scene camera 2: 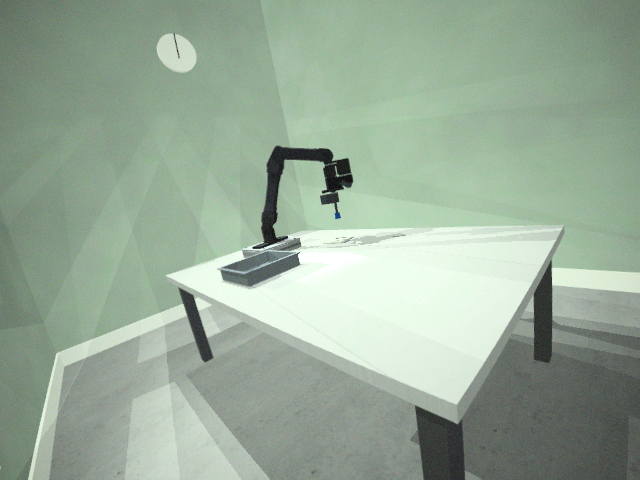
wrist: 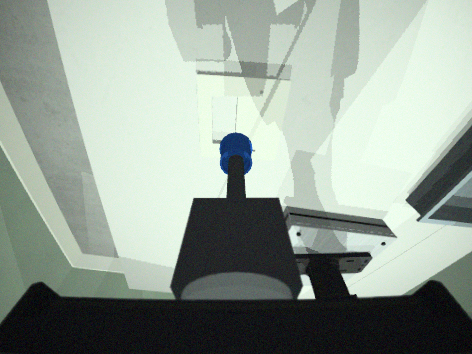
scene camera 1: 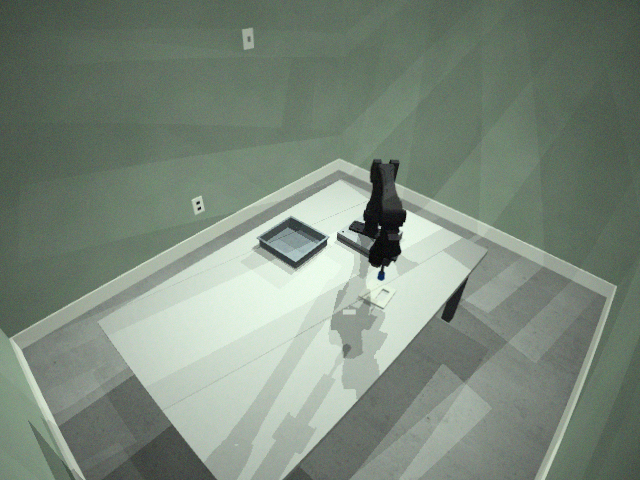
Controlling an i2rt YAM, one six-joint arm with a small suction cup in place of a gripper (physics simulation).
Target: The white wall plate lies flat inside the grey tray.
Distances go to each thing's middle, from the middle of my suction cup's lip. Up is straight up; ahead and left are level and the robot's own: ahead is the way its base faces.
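The grey tray [scene camera 1: 293,241] is 46 cm to the right of my suction cup, 9 cm behind it and 9 cm below it. As for the white wall plate [wrist: 260,116], my suction cup is 12 cm above it, and also 1 cm past it and 1 cm to the left of it.
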